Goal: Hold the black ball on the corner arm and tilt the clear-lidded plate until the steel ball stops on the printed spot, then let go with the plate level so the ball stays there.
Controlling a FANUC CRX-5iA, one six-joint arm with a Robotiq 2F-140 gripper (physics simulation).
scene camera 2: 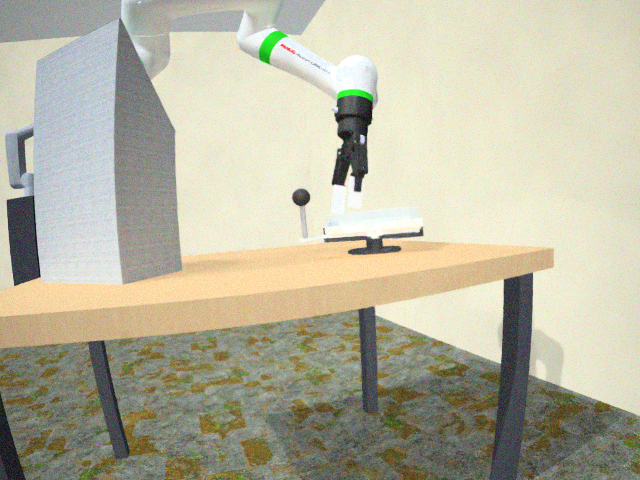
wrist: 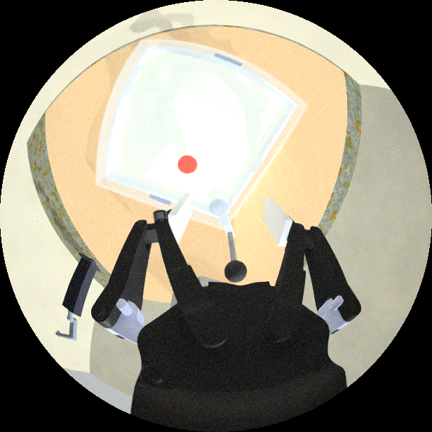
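The clear-lidded plate (scene camera 2: 374, 225) (wrist: 145, 120) stands on a black foot, dipping slightly toward its arm corner. The grey steel ball (wrist: 218, 206) lies inside that corner, apart from the red printed spot (wrist: 187, 164). The black ball (scene camera 2: 300, 196) (wrist: 235, 271) tops a thin upright rod on the corner arm. My gripper (scene camera 2: 346, 208) (wrist: 227, 204) is open, with its white pads apart and nothing held. In the scene view its fingertips are right of the black ball, near the plate's left end. In the wrist view the black ball shows close to the gripper's body, between the finger linkages.
The plate's black foot (scene camera 2: 374, 250) rests on the wooden table (scene camera 2: 248, 279) (wrist: 320, 130). A tall grey block with a slanted top (scene camera 2: 77, 165) stands at the left of the table. A dark post with a grey handle (scene camera 2: 21, 237) (wrist: 80, 285) is beyond it.
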